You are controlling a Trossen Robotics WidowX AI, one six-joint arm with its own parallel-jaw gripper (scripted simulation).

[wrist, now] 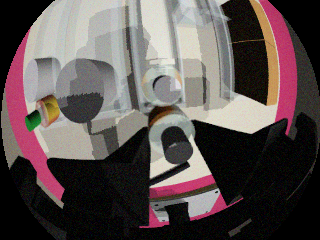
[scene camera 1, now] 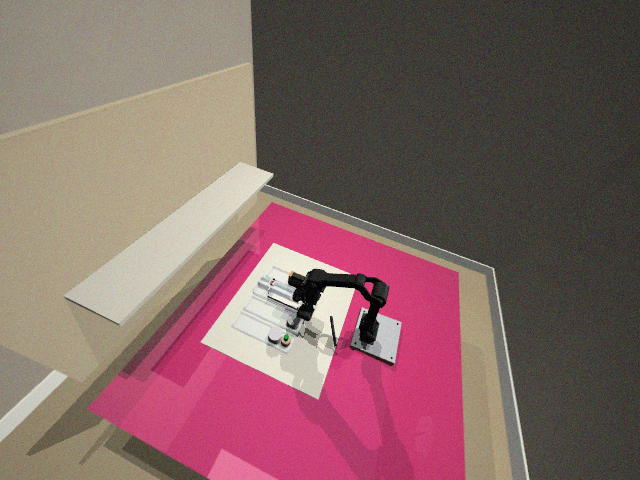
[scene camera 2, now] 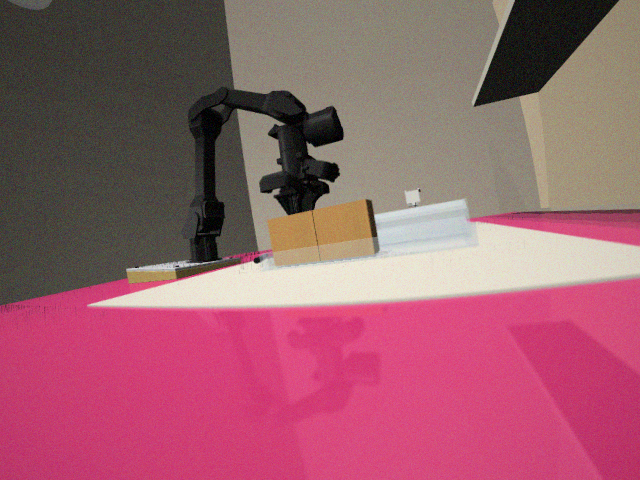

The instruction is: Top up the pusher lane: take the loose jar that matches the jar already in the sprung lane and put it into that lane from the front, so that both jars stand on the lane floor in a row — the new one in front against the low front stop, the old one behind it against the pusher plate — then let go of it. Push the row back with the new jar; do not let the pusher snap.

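Note:
The gripper shows in the pictures, and a rack shows in them too. The wrist view also shows the gripper.

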